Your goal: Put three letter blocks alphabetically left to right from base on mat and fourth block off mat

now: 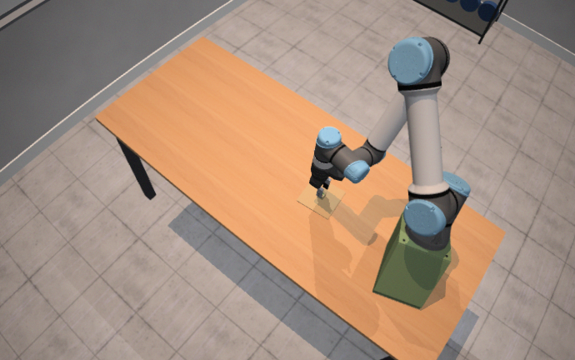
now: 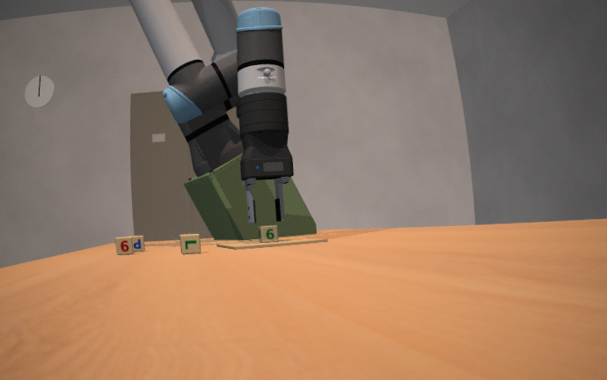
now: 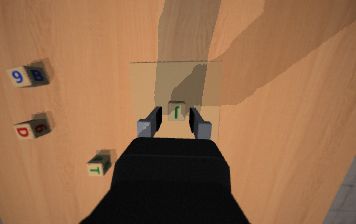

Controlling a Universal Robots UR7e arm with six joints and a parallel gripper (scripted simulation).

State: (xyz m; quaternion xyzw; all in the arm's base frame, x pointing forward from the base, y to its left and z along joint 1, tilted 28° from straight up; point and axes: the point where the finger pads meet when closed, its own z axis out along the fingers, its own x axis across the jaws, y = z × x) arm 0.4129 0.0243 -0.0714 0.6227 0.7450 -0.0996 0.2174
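Right now the thin tan mat is 50 mm below my hand. Also, from my hand: red D block: 70 mm ahead, 220 mm to the right, 40 mm below; blue-marked block: 10 mm behind, 220 mm to the right, 40 mm below.
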